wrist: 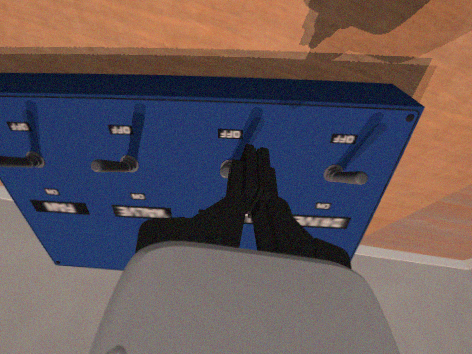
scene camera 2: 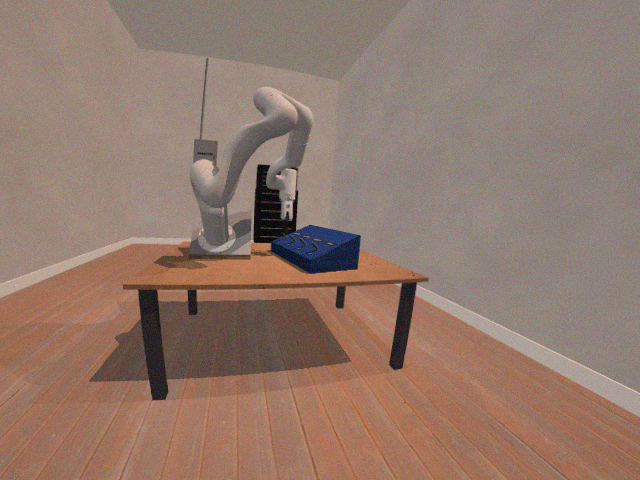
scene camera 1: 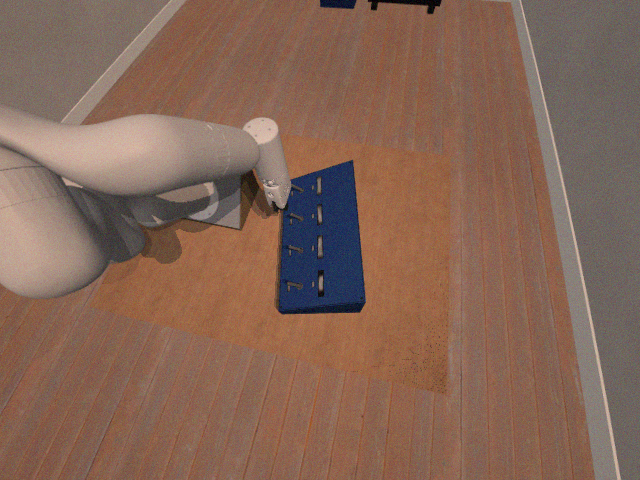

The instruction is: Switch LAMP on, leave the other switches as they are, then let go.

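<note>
The blue switch box (scene camera 1: pixel 341 232) (scene camera 2: pixel 345 254) (wrist: pixel 95 245) has a row of grey levers. In the wrist view, the LAMP lever (wrist: pixel 226 169) is partly behind my fingers, and its name and ON label are hidden. It also shows in scene camera 1 (scene camera 1: pixel 296 217); its exact tilt is unclear. DRIVE (wrist: pixel 350 177) is to its right, VALVE (wrist: pixel 112 165) and FAN (wrist: pixel 17 161) to its left. My gripper (scene camera 1: pixel 279 207) (scene camera 2: pixel 286 235) (wrist: pixel 250 160) is shut and empty, pointing down at the panel's lever side. Its tips overlap the LAMP lever's right side; contact cannot be told.
The box stands on the wooden table (scene camera 1: pixel 403 258) (scene camera 2: pixel 232 276). The arm's base plate (scene camera 1: pixel 232 219) (scene camera 2: pixel 242 253) is beside the box's lever side. The neighbouring VALVE and DRIVE levers stick up on either side of LAMP. A black rack (scene camera 2: pixel 257 206) is behind the table.
</note>
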